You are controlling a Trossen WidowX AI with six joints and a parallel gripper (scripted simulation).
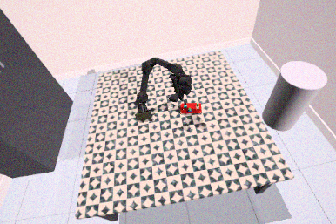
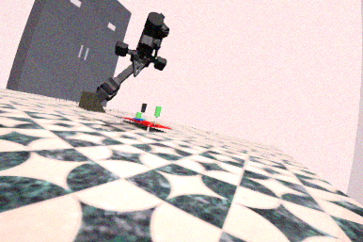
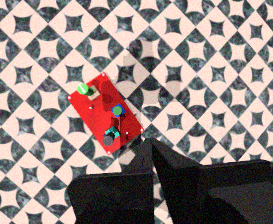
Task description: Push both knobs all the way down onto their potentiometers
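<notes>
Now: the dark knob 20 mm ahead of my gripper tip, 50 mm to the left of it and 100 mm below it. Also, from my gripper tip: green knob: 110 mm ahead, 20 mm to the left, 100 mm below.
</notes>
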